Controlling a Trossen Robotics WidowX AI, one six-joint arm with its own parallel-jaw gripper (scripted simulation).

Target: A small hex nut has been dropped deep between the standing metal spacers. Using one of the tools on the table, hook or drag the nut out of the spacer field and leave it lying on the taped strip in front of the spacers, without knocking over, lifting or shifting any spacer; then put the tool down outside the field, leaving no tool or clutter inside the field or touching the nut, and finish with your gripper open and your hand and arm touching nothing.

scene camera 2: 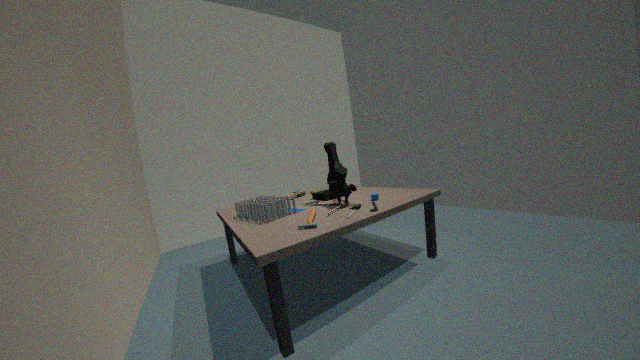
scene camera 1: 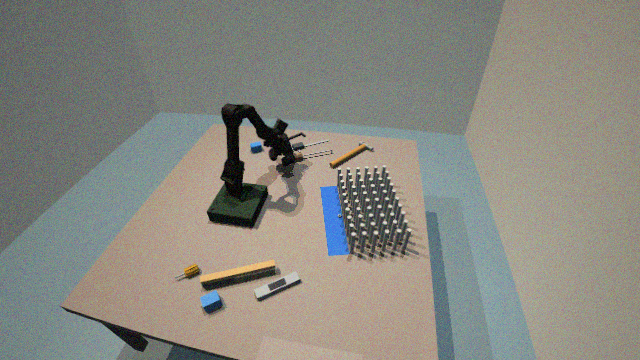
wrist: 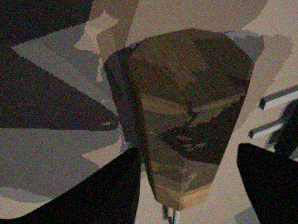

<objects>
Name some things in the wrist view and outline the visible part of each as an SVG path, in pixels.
My gripper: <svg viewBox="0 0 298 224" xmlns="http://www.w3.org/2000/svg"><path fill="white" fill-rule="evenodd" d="M140 151L138 151L138 148L126 149L112 163L105 164L104 167L92 173L88 179L74 185L68 192L61 193L55 200L51 200L47 204L41 205L36 210L32 210L32 212L24 214L24 216L19 218L12 218L12 220L0 218L0 224L134 224L136 222L141 193ZM239 143L237 168L238 172L241 173L243 188L245 188L251 205L253 205L254 212L258 216L259 224L298 224L298 161L287 159L287 157L278 155L278 153L266 151L266 149L259 148L254 144Z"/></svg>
A thin hook tool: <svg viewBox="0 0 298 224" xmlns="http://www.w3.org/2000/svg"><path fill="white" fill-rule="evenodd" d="M220 32L188 28L188 30L169 32L169 34L146 36L137 45L136 51L125 61L126 83L128 83L130 101L132 101L134 121L136 121L146 177L148 177L150 189L152 189L154 200L174 209L173 217L168 217L169 224L180 224L182 210L204 204L210 186L212 186L214 177L216 177L218 167L220 167L223 153L225 153L227 144L229 144L239 113L241 113L243 100L245 100L251 75L253 75L253 60L229 36L220 34Z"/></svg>
</objects>
